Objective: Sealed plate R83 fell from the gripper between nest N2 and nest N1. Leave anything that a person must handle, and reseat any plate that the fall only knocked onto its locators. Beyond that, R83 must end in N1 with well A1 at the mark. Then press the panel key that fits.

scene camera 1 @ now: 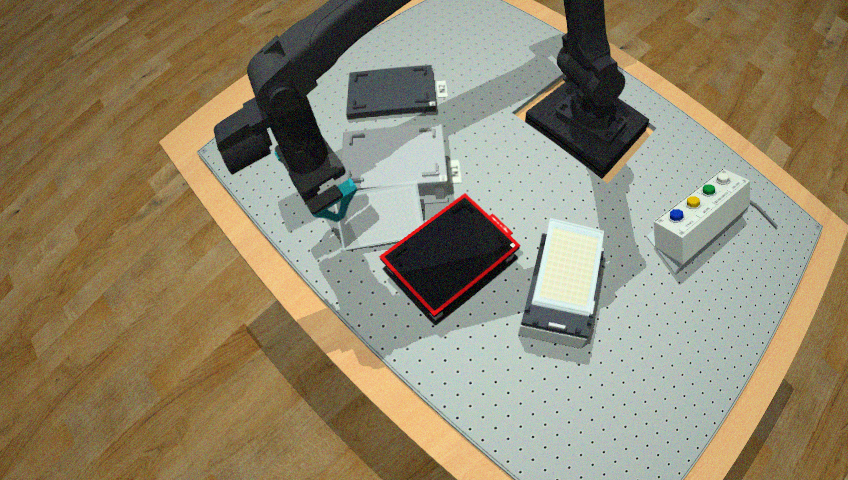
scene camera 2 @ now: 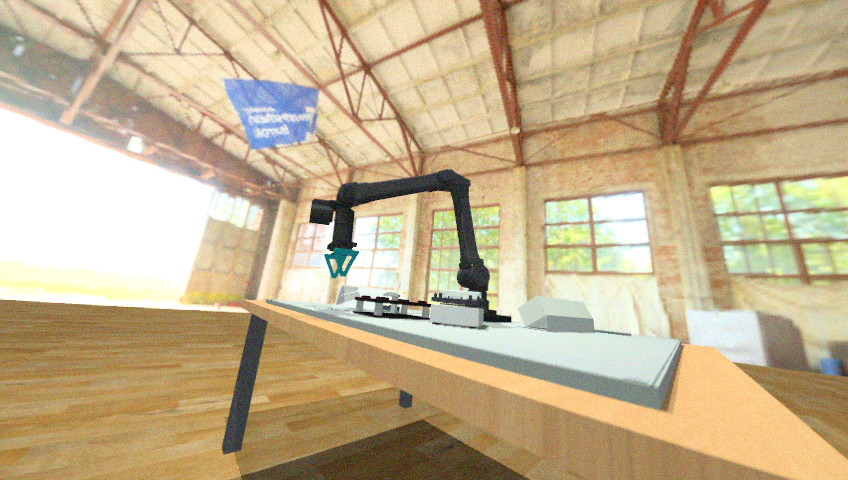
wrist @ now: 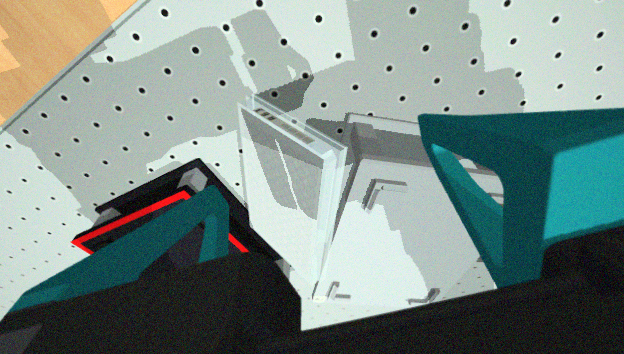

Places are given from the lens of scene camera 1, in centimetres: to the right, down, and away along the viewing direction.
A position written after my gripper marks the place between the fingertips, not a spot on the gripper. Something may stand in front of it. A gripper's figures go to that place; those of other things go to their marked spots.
my gripper (scene camera 1: 325, 196): -14, -6, 81
well plate R83 (scene camera 1: 385, 214): -6, -4, 85
